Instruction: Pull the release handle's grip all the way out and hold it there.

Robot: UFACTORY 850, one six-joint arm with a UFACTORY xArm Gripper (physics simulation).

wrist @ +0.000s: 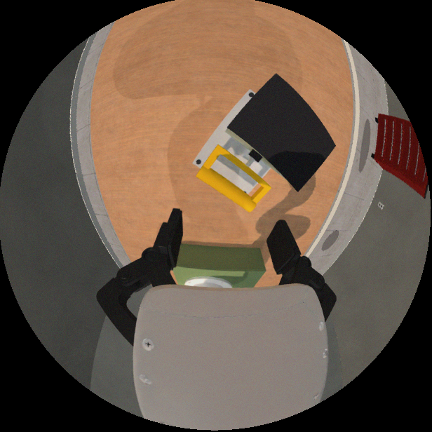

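Observation:
The release handle's yellow grip (227, 192) is a rectangular loop with a thick outer bar, right of the view's centre. It lies slanted beside a black-topped housing (282, 127) on a light grey base plate (222, 129) with dark bolts. Light grey metal parts show between the grip and the housing. My gripper (229, 226) is open, its two black fingers wide apart with nothing between them. The grip is ahead of the fingertips, up the view from them, and apart from them.
A green box (220, 257) with a white round thing (208, 283) on it is low in the view, below and between the fingers, partly hidden by the gripper body. The wooden table (135, 150) has grey edges. A red slatted object (400, 150) is beyond the right edge.

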